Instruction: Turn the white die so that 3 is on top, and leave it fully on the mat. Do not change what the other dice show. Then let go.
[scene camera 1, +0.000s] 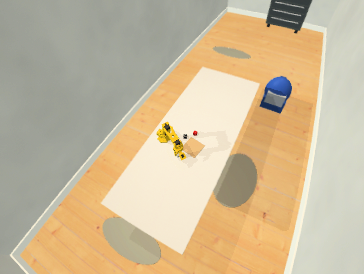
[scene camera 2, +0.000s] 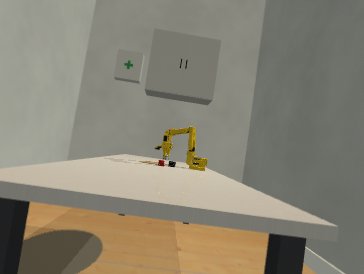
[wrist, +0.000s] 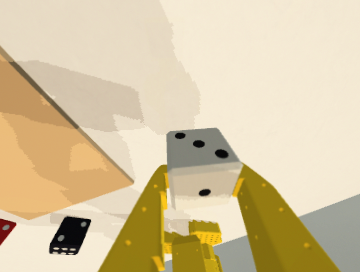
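Pixels of known places: end effector, tool point: (scene camera 2: 164, 157) (wrist: 169, 172); arm's base, origin of the base link: (scene camera 1: 166, 138) (scene camera 2: 193, 169) (wrist: 184, 230).
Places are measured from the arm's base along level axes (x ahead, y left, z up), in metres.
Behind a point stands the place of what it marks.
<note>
The white die (wrist: 202, 160) @(x 0.188, y -0.113, z 0.050 m) is held between the two jaws of my gripper (wrist: 202, 182) @(x 0.181, y -0.093, z 0.040 m) (scene camera 2: 166, 158) @(x 0.181, y -0.093, z 0.040 m), which press on its two sides. In the wrist view its far face shows three pips and the face nearer the camera shows one pip. The die is beside the mat, not over it, and appears raised above the table. The orange-tan mat (wrist: 60, 165) @(x 0.208, y -0.006, z 0.004 m) (scene camera 1: 194, 147) @(x 0.248, y 0.026, z 0.004 m) lies to the left in the wrist view. The black die (wrist: 70, 235) @(x 0.143, y 0.069, z 0.020 m) (scene camera 1: 185, 136) @(x 0.142, y 0.075, z 0.026 m) (scene camera 2: 172, 164) @(x 0.134, y 0.098, z 0.014 m) and the red die (wrist: 5, 231) @(x 0.186, y 0.131, z 0.011 m) (scene camera 1: 195, 133) @(x 0.202, y 0.138, z 0.026 m) (scene camera 2: 161, 163) @(x 0.194, y 0.161, z 0.014 m) stand on the table near the mat.
The pale table top (scene camera 1: 165, 200) @(x 0.258, y -0.444, z 0.000 m) (scene camera 2: 150, 187) @(x 0.206, y 0.883, z 0.000 m) bears the arm, mat and dice. The arm's base (scene camera 1: 162, 135) @(x -0.018, y -0.017, z 0.057 m) (scene camera 2: 198, 164) @(x -0.023, y 0.012, z 0.031 m) stands at the table's long edge. A blue bin-like object (scene camera 1: 278, 95) and a dark drawer unit (scene camera 1: 288, 14) stand on the floor away from the table.
</note>
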